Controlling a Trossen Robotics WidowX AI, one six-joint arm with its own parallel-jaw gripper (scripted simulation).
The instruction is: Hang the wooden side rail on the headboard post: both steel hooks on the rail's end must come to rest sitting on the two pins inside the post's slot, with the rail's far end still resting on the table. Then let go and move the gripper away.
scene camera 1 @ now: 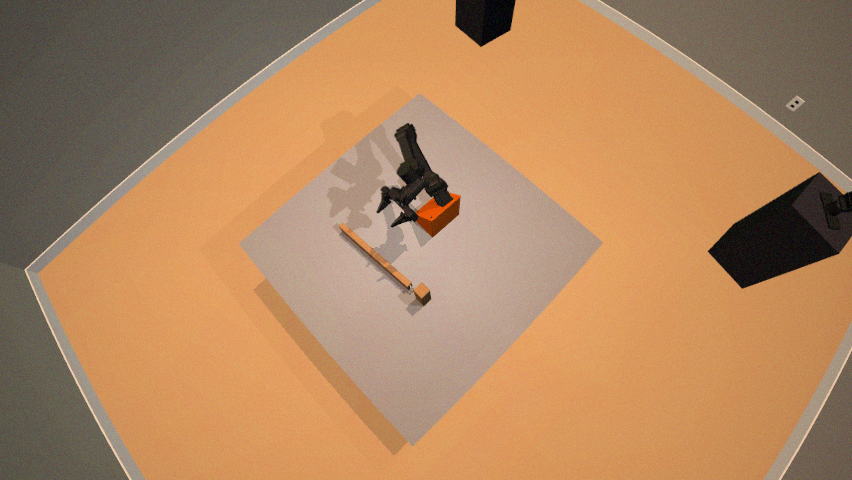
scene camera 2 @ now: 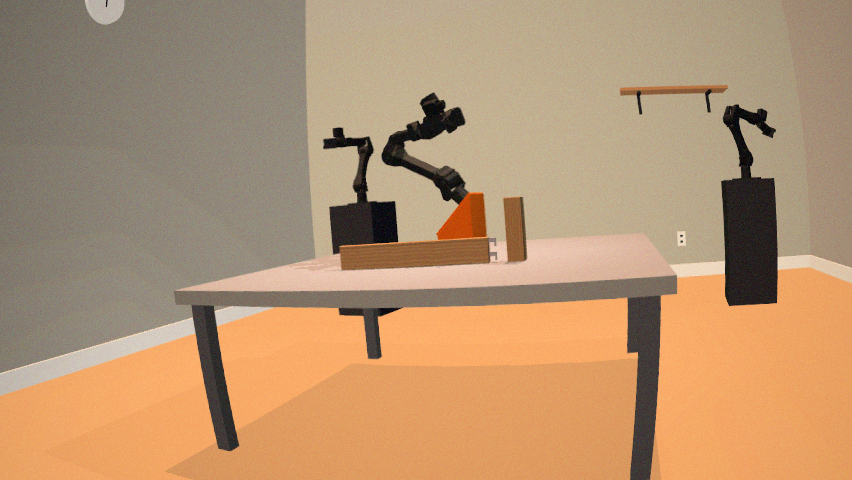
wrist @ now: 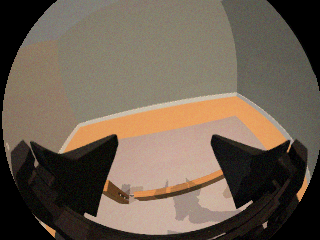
Labels:
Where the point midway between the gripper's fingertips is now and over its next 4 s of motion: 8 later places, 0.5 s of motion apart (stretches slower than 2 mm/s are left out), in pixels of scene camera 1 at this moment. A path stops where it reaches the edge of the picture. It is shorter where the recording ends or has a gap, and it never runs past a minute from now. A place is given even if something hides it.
The gripper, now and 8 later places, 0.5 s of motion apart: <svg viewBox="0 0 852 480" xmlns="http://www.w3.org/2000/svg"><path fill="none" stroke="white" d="M384 219L393 240L404 257L417 268L424 270L424 271L423 272L420 272L417 272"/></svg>

